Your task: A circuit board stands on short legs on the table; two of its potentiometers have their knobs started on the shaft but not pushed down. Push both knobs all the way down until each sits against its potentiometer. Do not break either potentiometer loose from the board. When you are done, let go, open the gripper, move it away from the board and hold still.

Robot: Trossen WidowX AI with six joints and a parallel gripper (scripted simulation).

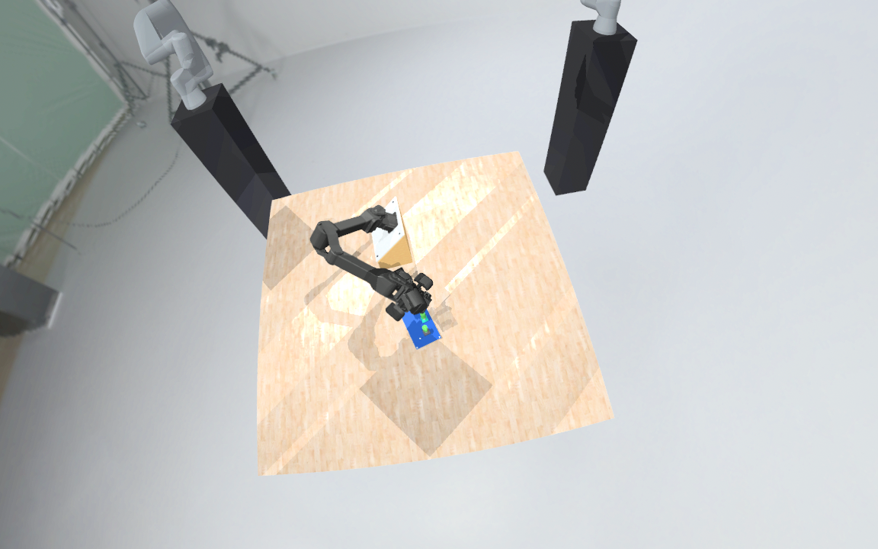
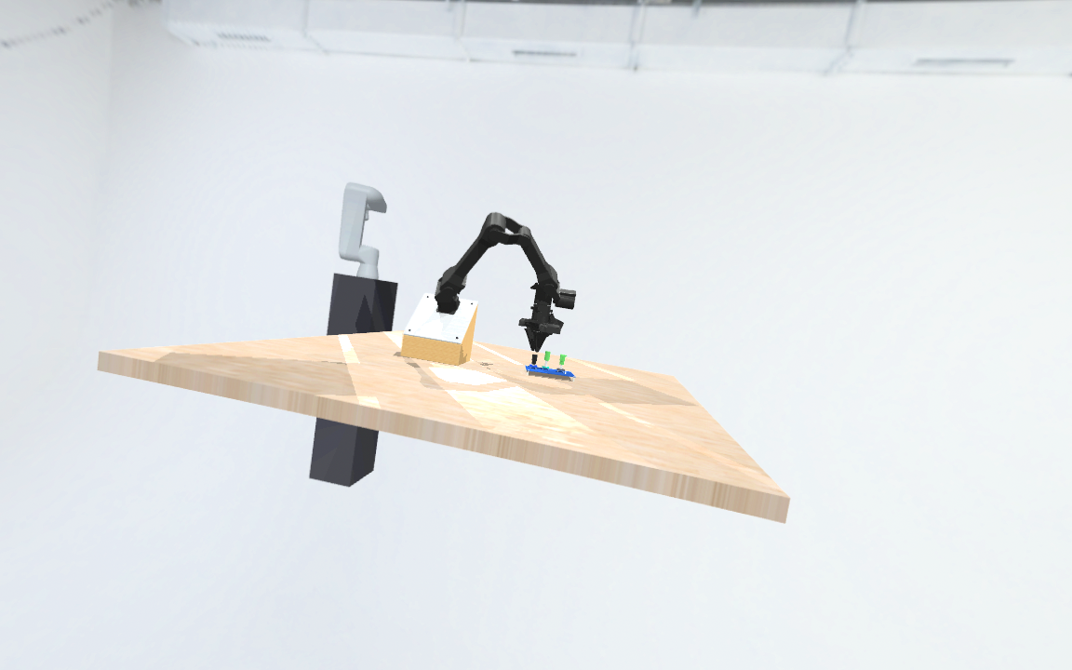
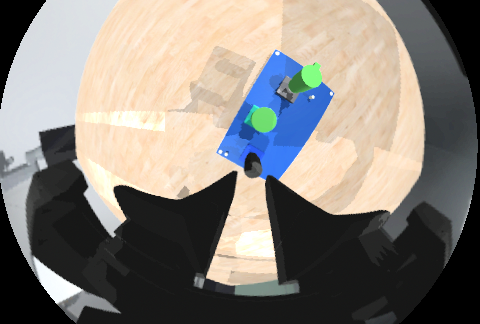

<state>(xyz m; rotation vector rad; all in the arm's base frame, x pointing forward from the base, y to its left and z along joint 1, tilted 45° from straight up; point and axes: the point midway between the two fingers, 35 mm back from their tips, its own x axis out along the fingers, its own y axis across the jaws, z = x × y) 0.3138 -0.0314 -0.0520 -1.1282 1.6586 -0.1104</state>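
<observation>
The black knob lies 3 cm below my gripper tip. The rest, counted from my gripper tip: green knob 9 cm ahead, 3 cm to the left, 1 cm below.
</observation>
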